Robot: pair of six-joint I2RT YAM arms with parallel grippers.
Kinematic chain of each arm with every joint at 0, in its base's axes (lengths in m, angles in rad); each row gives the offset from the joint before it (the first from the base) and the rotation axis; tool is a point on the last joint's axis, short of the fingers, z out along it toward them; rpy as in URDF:
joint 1: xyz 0 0 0.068 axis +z
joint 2: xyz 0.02 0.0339 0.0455 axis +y
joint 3: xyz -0.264 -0.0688 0 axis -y
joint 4: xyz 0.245 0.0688 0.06 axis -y
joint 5: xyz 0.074 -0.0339 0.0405 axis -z
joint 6: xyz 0.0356 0 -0.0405 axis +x
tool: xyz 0 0 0 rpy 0 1.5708 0
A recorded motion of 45 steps. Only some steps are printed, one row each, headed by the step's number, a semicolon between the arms.
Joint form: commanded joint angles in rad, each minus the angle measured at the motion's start. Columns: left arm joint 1, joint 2, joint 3, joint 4, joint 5, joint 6; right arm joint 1, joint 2, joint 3, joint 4, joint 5, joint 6.
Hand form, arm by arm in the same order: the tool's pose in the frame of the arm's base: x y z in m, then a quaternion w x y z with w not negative. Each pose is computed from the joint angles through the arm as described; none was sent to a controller.
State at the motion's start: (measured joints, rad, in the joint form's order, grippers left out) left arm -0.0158 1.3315 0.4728 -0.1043 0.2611 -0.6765; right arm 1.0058 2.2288 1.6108 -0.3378 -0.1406 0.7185
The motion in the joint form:
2: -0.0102 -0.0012 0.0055 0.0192 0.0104 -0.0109; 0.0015 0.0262 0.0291 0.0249 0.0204 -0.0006
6: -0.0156 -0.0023 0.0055 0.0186 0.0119 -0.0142; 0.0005 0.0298 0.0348 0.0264 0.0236 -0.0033
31: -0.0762 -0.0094 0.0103 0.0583 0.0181 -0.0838; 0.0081 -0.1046 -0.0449 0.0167 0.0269 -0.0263
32: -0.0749 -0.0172 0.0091 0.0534 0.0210 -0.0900; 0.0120 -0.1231 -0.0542 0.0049 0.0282 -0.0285
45: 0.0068 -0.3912 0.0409 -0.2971 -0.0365 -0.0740; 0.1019 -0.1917 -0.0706 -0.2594 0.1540 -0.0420
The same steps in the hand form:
2: 0.2274 -0.0155 0.1378 0.24437 -0.26582 0.90416 -0.22830; 0.2566 0.4141 0.1382 0.16182 -0.15534 0.93445 0.27657
6: 0.2272 -0.0167 0.1380 0.24332 -0.26457 0.90436 -0.23008; 0.2578 0.4148 0.1383 0.16464 -0.15567 0.93390 0.27657
31: 0.2300 -0.0311 0.1434 0.24900 -0.26167 0.89638 -0.25696; 0.2440 0.3995 0.1749 0.18223 -0.16944 0.92411 0.29000
32: 0.2291 -0.0308 0.1444 0.24848 -0.26431 0.89514 -0.25906; 0.2405 0.3973 0.1795 0.18163 -0.17205 0.92410 0.28886
45: 0.1857 -0.0096 0.1999 0.29623 -0.29758 0.87777 -0.23067; 0.1938 0.3871 0.1879 0.15328 -0.20634 0.94955 0.17968

